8 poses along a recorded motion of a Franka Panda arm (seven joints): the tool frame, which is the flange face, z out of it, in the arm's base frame.
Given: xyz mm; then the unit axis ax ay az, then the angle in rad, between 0 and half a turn.
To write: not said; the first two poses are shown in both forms.
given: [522, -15, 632, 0.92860, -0.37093, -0.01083, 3.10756]
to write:
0.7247, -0.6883, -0.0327, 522
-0.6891, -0.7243, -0.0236, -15
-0.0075, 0.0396, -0.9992, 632
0, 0, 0, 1

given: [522, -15, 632, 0.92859, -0.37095, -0.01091, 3.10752]
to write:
0.7246, -0.6883, -0.0329, 522
-0.6891, -0.7243, -0.0235, -15
-0.0076, 0.0397, -0.9992, 632
0, 0, 0, 1

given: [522, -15, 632, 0.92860, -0.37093, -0.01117, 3.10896]
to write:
0.7246, -0.6883, -0.0328, 522
-0.6891, -0.7244, -0.0220, -15
-0.0086, 0.0386, -0.9992, 632
0, 0, 0, 1

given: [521, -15, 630, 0.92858, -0.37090, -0.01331, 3.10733]
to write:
0.7246, -0.6882, -0.0374, 521
-0.6891, -0.7244, -0.0219, -15
-0.0120, 0.0417, -0.9991, 630
0, 0, 0, 1

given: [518, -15, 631, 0.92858, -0.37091, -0.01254, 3.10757]
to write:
0.7246, -0.6882, -0.0359, 518
-0.6891, -0.7244, -0.0223, -15
-0.0107, 0.0409, -0.9991, 631
0, 0, 0, 1

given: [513, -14, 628, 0.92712, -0.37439, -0.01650, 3.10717]
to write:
0.7192, -0.6934, -0.0435, 513
-0.6946, -0.7192, -0.0196, -14
-0.0177, 0.0443, -0.9989, 628
0, 0, 0, 1

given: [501, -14, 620, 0.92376, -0.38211, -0.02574, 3.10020]
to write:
0.7068, -0.7046, -0.0633, 501
-0.7067, -0.7073, -0.0186, -14
-0.0317, 0.0579, -0.9978, 620
0, 0, 0, 1

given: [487, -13, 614, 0.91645, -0.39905, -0.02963, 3.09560]
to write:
0.6799, -0.7297, -0.0726, 487
-0.7324, -0.6806, -0.0185, -13
-0.0359, 0.0658, -0.9972, 614
0, 0, 0, 1

